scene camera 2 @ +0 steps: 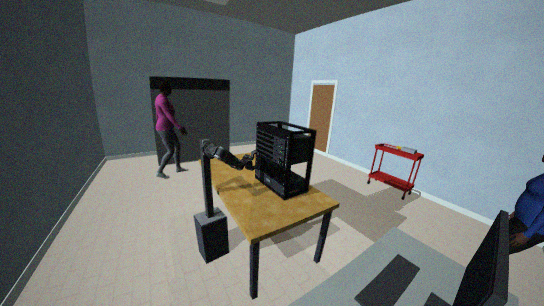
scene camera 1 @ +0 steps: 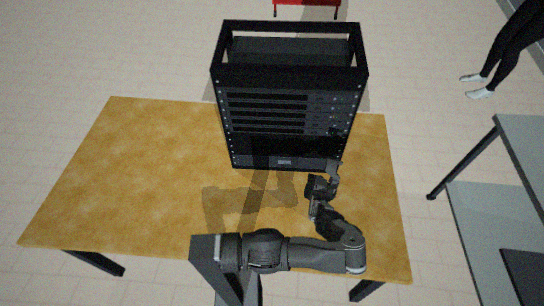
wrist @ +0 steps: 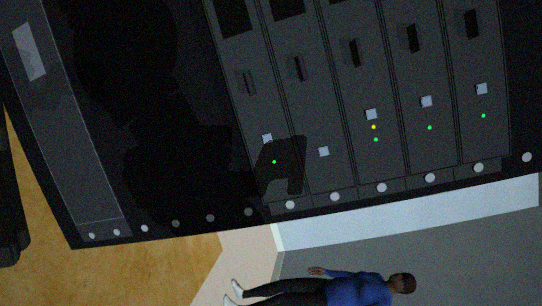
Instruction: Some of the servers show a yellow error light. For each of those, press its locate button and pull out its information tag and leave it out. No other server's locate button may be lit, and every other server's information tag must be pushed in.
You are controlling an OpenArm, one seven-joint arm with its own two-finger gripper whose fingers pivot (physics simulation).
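Note:
The black rack [scene camera 1: 290, 78] [scene camera 2: 310, 170] stands on the table and holds several stacked servers. In the wrist view, the middle server [wrist: 364, 90] shows a yellow light [wrist: 373, 127] beside a green one, under its pale square locate button [wrist: 371, 114]. The lowest server [wrist: 267, 115] and the two upper ones show green lights; the second lowest [wrist: 325, 125] shows none. No button looks lit. Small dark pieces [wrist: 354, 53] sit on the panels; whether any is a tag, in or out, is unclear. My gripper [scene camera 1: 326, 171] [scene camera 2: 253, 160] is open and empty, before the rack's lower right front. One finger shows at the left edge of the wrist view.
The rack stands on the yellow-brown table [scene camera 1: 150, 150] [scene camera 2: 295, 212]. A gripper-shaped shadow covers part of the lowest server. A grey desk [scene camera 1: 520, 132] [scene camera 2: 345, 280] stands to the right in scene camera 1. A red cart [scene camera 2: 390, 180] and two people stand beyond the table.

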